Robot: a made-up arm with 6 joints.
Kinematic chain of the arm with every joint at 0, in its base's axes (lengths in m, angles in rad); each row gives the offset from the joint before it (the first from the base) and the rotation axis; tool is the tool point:
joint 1: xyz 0 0 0.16 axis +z
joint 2: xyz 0 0.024 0 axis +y
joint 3: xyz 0 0 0.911 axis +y
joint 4: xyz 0 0 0.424 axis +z
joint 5: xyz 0 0 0 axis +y
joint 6: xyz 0 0 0.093 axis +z
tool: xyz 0 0 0
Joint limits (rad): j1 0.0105..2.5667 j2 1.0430..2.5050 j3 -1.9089..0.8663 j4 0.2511..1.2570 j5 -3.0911..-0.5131 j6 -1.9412..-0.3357
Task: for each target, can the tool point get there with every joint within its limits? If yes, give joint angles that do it. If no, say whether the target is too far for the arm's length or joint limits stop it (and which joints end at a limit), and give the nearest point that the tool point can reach.
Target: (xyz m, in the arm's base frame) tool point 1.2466 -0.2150 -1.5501
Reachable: no: too far | nearest point 0.8366 -0.0106 -0.9828 | short by 0.729 m
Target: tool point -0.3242 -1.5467 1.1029
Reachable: no: too far | nearest point 0.4178 -0.0518 0.8992 | short by 1.681 m
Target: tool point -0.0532 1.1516 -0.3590
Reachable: yes | joints 1.6627 2.1422 -0.4126 1.1431 -2.0072 -1.1023
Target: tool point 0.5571 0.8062 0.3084
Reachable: yes | joints 0.9729 1.8366 -1.3763 0.3583 -1.9203 -1.4484
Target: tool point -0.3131 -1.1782 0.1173
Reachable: no: joint limits stop it (at a limit: joint 1, joint 2, joint 3) | nearest point 0.4195 -0.0399 0.8493 | short by 1.539 m
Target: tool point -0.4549 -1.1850 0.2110
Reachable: no: joint limits stop it (at a limit: joint 1, joint 2, joint 3, joint 4) | nearest point -0.3319 0.2136 0.8359 | short by 1.537 m
